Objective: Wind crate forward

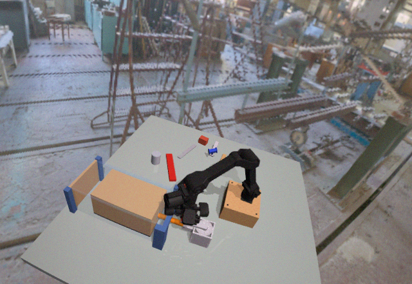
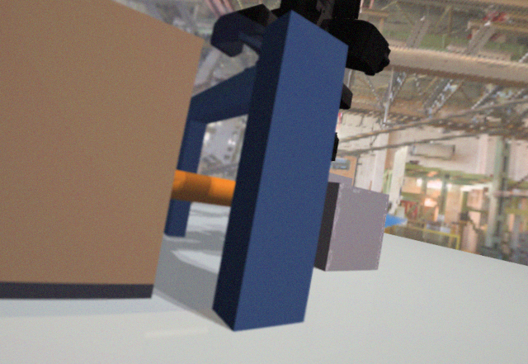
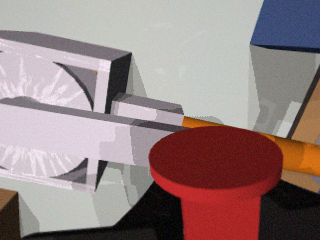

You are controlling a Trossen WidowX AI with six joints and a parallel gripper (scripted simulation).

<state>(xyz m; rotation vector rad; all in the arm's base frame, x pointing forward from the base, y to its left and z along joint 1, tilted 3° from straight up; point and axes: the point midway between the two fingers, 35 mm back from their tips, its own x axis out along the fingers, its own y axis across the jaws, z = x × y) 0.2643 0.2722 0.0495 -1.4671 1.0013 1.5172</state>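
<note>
Now: gripper tip 60 mm short of the blue steel frame and 10 mm above it. Round my gripper tip: winch handle with red knob (40 mm behind, 10 mm below); then grey winch (110 mm behind, 80 mm below, 20 mm to the right); then red bar (380 mm to the right, 220 mm ahead, 100 mm below).
</note>
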